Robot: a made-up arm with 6 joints.
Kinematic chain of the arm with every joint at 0, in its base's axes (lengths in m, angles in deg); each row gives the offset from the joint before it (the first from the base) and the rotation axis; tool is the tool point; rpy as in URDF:
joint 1: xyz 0 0 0.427 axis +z
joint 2: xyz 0 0 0 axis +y
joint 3: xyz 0.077 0 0.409 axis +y
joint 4: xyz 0.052 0 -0.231 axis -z
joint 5: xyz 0 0 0 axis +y
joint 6: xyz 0.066 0 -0.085 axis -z
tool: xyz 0 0 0 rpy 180 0 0
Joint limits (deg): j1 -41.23..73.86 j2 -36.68..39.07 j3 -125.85..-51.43 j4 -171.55..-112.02 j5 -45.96..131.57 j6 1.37..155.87
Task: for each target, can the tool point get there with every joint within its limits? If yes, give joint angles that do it. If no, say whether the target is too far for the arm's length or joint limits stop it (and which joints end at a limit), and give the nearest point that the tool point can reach.
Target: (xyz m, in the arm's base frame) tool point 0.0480 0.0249 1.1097
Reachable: yes | joints 47.58 -29.32 -102.97 -153.62 60.75 56.37
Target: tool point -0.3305 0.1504 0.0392
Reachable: no: joint limits stop it (at a limit: joint 1, joint 2, joint 3) | nearest point 0.0451 0.3614 0.4112 | short by 0.569 m
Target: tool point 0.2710 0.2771 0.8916
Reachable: yes | joints 34.41 6.03 -113.40 -131.55 -31.81 45.52
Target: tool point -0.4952 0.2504 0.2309
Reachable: no: joint limits stop it (at a limit: joint 1, joint 2, joint 3) | nearest point 0.0191 0.3774 0.4417 | short by 0.570 m
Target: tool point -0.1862 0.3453 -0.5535
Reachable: no: too far | nearest point 0.0860 0.3957 0.3783 | short by 0.972 m
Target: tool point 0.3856 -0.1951 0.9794
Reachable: yes | joints -19.27 14.55 -114.31 -144.15 102.38 41.67
